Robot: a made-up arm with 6 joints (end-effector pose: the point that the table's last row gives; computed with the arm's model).
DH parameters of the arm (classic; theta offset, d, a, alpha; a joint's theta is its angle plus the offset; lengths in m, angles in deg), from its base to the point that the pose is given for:
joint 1: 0 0.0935 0 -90
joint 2: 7.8 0 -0.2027 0
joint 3: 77.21 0 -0.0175 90
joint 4: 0 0.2 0 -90
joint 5: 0 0 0.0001 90
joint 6: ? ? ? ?
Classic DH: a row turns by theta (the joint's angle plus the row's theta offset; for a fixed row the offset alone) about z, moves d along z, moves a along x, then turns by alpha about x.
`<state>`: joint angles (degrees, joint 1 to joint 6).
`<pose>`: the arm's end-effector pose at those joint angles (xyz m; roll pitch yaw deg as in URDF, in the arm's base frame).
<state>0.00 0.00 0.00 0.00 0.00 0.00</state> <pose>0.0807 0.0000 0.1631 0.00 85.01 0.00</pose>
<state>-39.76 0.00 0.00 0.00 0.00 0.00</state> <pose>0.0620 -0.0516 0.1631 0.00 85.01 -39.76</pose>
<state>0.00 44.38 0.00 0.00 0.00 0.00</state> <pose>0.1063 0.0000 0.0868 180.00 50.61 180.00</pose>
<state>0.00 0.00 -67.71 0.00 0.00 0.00</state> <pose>-0.1330 0.0000 0.3974 0.00 17.30 0.00</pose>
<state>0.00 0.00 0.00 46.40 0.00 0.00</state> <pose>0.0807 0.0001 0.1631 83.13 43.39 85.26</pose>
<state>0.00 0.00 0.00 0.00 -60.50 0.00</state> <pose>0.0319 0.0000 0.2323 0.00 24.51 0.00</pose>
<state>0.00 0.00 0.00 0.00 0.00 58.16</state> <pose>0.0807 0.0000 0.1631 84.13 31.71 86.91</pose>
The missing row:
joint 6: 0 0.0841 0 0
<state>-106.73 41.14 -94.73 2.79 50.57 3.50</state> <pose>-0.0083 -0.0387 0.4378 31.52 80.56 -72.68</pose>
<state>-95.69 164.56 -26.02 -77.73 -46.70 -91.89</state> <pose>0.0549 -0.0511 -0.0874 -143.36 41.21 -110.34</pose>
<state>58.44 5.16 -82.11 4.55 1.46 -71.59</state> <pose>-0.0906 -0.1472 0.4224 -8.82 3.59 -8.87</pose>
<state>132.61 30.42 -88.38 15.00 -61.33 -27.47</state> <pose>0.1013 -0.0820 0.4734 24.34 -26.87 110.52</pose>
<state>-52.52 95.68 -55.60 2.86 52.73 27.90</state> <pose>0.1390 -0.1758 0.1060 176.93 0.80 97.87</pose>
